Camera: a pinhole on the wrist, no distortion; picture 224 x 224 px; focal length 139.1 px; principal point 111.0 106.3 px. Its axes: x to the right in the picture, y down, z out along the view. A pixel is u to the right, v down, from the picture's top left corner.
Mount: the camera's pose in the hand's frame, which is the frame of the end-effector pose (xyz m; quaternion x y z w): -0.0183 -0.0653 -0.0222 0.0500 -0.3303 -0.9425 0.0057
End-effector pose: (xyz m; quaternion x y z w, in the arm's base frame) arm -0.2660 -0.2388 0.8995 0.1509 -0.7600 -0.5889 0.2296
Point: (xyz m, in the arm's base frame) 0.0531 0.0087 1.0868
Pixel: outside the picture
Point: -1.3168 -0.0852 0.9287
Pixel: outside the picture
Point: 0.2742 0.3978 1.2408
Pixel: outside the picture
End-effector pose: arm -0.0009 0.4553 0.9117 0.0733 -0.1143 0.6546 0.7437
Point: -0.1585 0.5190 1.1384
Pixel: 43 94
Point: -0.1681 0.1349 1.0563
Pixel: 208 116
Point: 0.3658 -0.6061 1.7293
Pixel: outside the picture
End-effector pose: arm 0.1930 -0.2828 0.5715 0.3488 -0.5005 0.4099 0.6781
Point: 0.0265 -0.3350 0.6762
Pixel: 51 73
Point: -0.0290 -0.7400 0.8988
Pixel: 39 188
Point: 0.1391 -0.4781 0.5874
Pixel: 107 187
